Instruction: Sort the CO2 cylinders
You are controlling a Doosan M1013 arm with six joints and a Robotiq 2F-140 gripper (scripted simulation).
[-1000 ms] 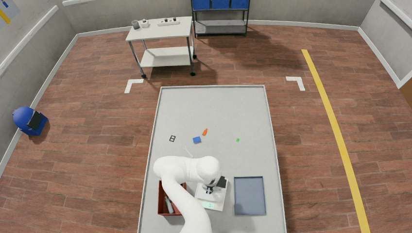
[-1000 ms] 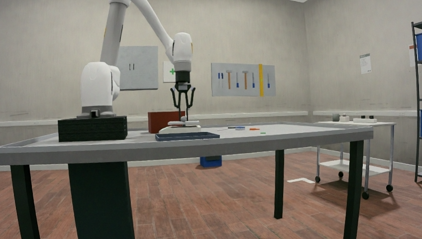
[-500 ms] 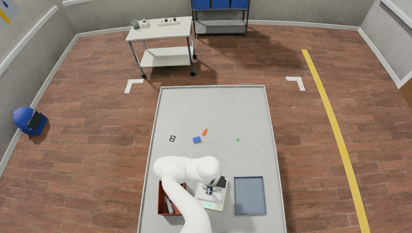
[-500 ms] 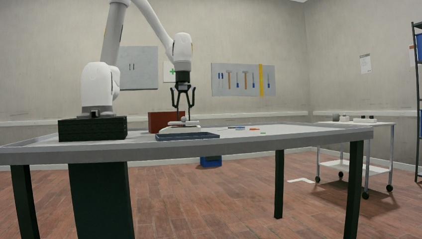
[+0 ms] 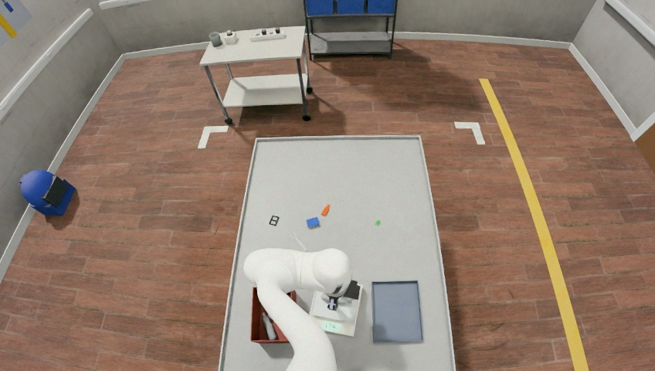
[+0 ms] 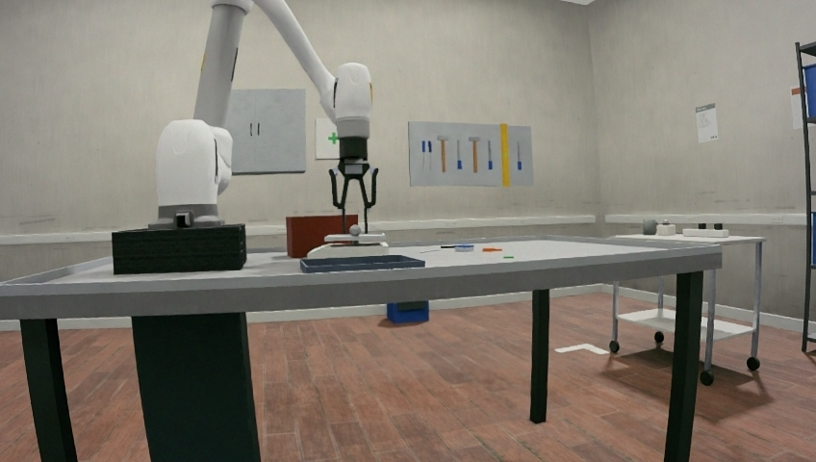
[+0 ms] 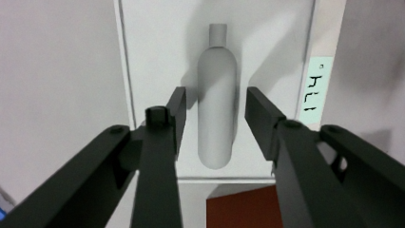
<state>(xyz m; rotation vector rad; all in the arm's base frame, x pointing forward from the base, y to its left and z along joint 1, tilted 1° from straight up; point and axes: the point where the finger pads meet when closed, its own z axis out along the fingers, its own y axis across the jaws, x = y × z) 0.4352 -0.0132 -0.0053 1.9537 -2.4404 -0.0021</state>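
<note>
Right now my hand is 3 cm above the grey CO2 cylinder and 2 cm to the left of it. From my hand the other things lie so: scale platform (5 cm below); then scale (6 cm below, 1 cm behind); then red scrap bin (23 cm to the left, 7 cm below, 6 cm behind).
</note>
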